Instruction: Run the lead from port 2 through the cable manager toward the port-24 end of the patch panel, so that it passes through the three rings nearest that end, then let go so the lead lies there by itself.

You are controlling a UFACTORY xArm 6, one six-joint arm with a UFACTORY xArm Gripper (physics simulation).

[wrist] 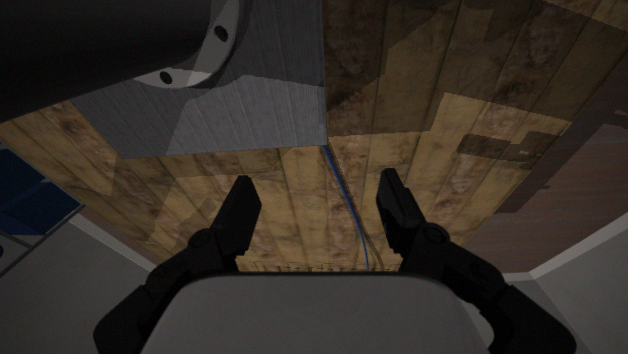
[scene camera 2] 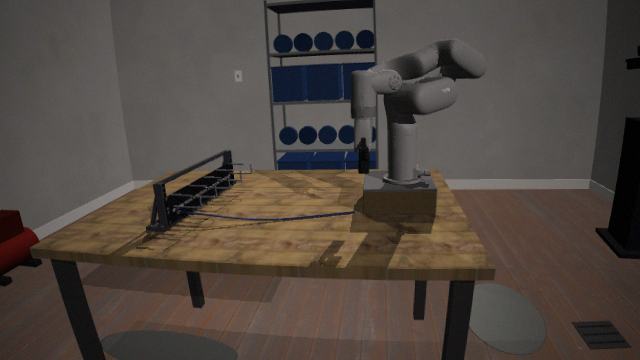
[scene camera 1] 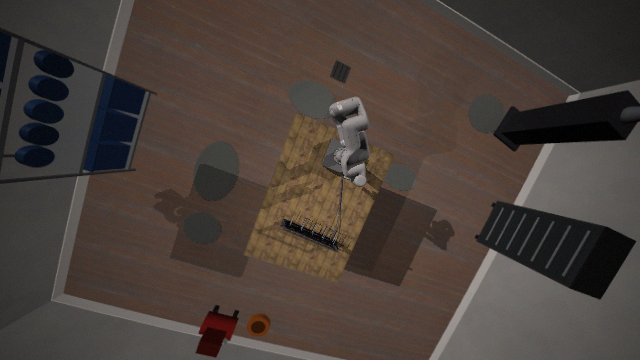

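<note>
The blue lead [scene camera 1: 341, 200] [scene camera 2: 270, 219] [wrist: 345, 193] runs from one end of the black patch panel [scene camera 2: 159, 205] across the table to the robot's base; its far end is hidden at the base corner in the wrist view. The cable manager's thin rings [scene camera 2: 216, 191] stick out from the panel's front towards the robot. Whether the lead passes through a ring at its panel end is too small to tell. My gripper [scene camera 2: 363, 171] [wrist: 315, 187] is open and empty, pointing down above the table near the base, with the lead below and between its fingers in the wrist view.
The grey base block [scene camera 1: 332, 159] [scene camera 2: 400, 207] [wrist: 250, 115] stands close beside the gripper. The wooden table [scene camera 1: 267, 240] [scene camera 2: 300, 250] carries base, lead and panel. A shelf rack with blue boxes, a red object [scene camera 1: 218, 326] and an orange pot [scene camera 1: 258, 326] stand away from the table.
</note>
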